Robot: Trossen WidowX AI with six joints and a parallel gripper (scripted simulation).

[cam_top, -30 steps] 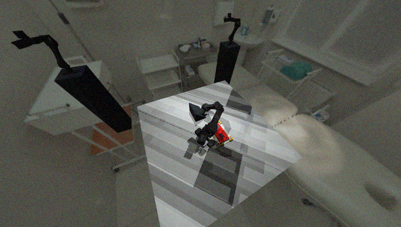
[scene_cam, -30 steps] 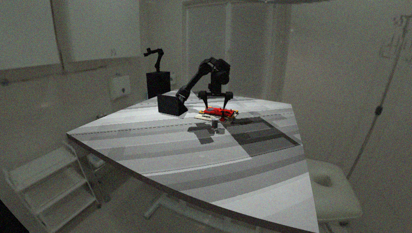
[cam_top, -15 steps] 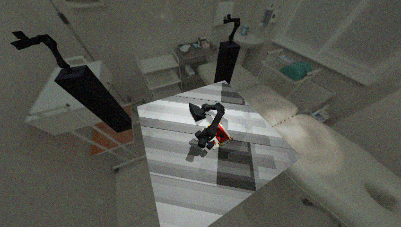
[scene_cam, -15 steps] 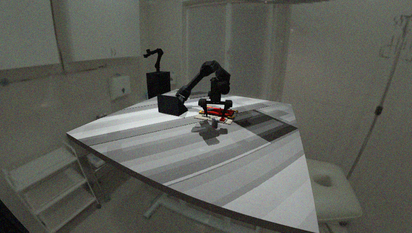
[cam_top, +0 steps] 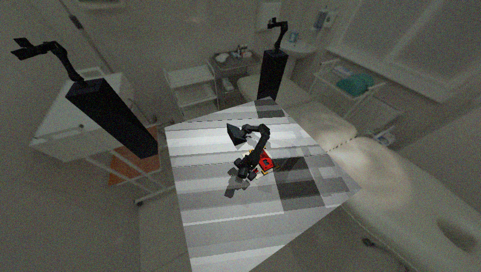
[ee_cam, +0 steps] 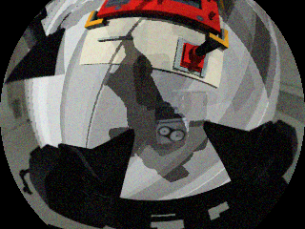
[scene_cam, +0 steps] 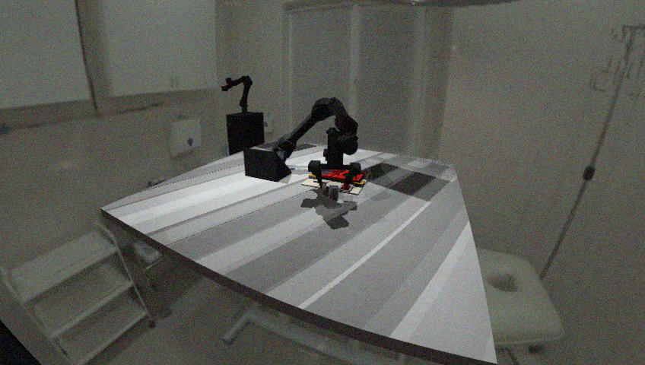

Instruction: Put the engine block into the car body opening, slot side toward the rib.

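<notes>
Now: gripper tip 10 mm to the right of the grey engine block and 10 mm above it.
</notes>
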